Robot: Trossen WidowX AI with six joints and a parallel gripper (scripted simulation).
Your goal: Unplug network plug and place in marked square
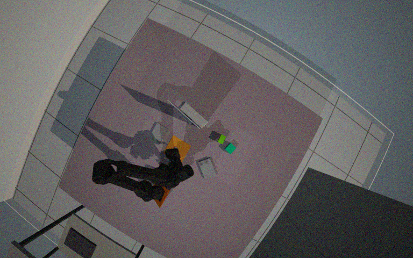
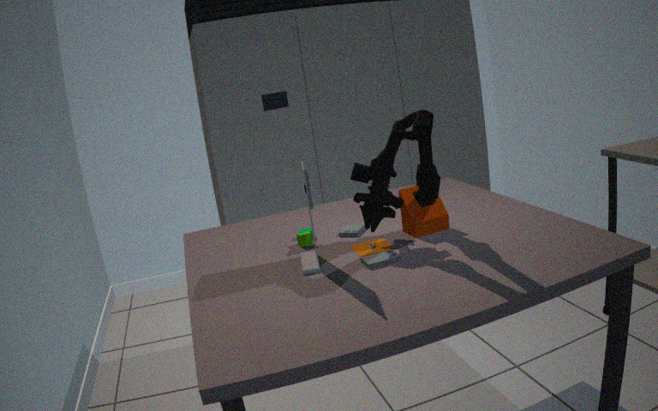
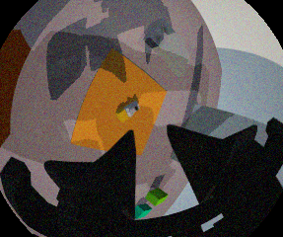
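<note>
Right now the grey network plug is 10 mm ahead of my gripper tip, 10 mm to the left of it and 50 mm below it. Round my gripper tip: orange marked square 10 mm ahead, 10 mm to the left, 50 mm below; then upright panel 200 mm ahead, 90 mm above.
</note>
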